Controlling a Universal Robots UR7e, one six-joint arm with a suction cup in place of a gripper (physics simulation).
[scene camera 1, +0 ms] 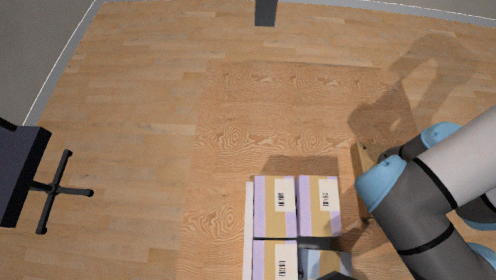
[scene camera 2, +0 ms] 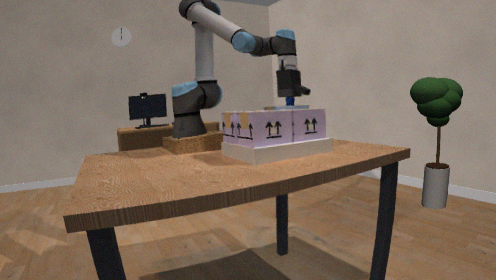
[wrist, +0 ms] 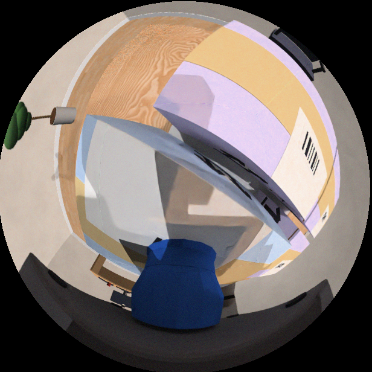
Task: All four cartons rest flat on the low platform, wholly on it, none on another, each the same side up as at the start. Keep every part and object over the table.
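Places are measured from the arm's base along level axes (x back, y left, z down), in centimetres.
Pixels of known places: hand at its tool point: (scene camera 2: 290,108); arm's base at its link origin: (scene camera 2: 189,135).
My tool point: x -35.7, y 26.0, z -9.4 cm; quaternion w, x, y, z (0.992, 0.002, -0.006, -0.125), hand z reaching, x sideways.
For each thing: its top centre in the pictures, then the offset to it from my tool point. Level surfaces: height alone.
- low white platform at its top centre: (scene camera 1: 287,239) (scene camera 2: 276,140) dx -3.9, dy -11.7, dz +10.5 cm
- blue carton at its top centre: (scene camera 2: 286,105) dx +1.4, dy -1.0, dz -1.4 cm
- wooden table at its surface level: dz +15.3 cm
Three lilac-and-tan cartons stand upright on the low white platform (scene camera 1: 248,220) (scene camera 2: 295,149): one (scene camera 1: 274,215) at its far left in scene camera 1, one (scene camera 1: 317,215) beside it, and one (scene camera 1: 270,260) (scene camera 2: 309,126) nearer that camera. The blue carton (scene camera 1: 310,261) (scene camera 2: 301,107) (wrist: 125,175) is level, over the remaining corner, beside the lilac cartons; its top shows slightly above theirs. Its underside is hidden, so contact with the platform cannot be told. My gripper's blue suction cup (scene camera 2: 290,101) (wrist: 182,250) is on the blue carton's top, shut on it.
The robot's base stands on a wooden block (scene camera 2: 192,143) beside the platform, on the wooden table (scene camera 1: 280,110) (scene camera 2: 165,175). The arm (scene camera 1: 425,220) reaches in from the right in scene camera 1. A narrow gap separates the blue carton from the lilac one in the wrist view.
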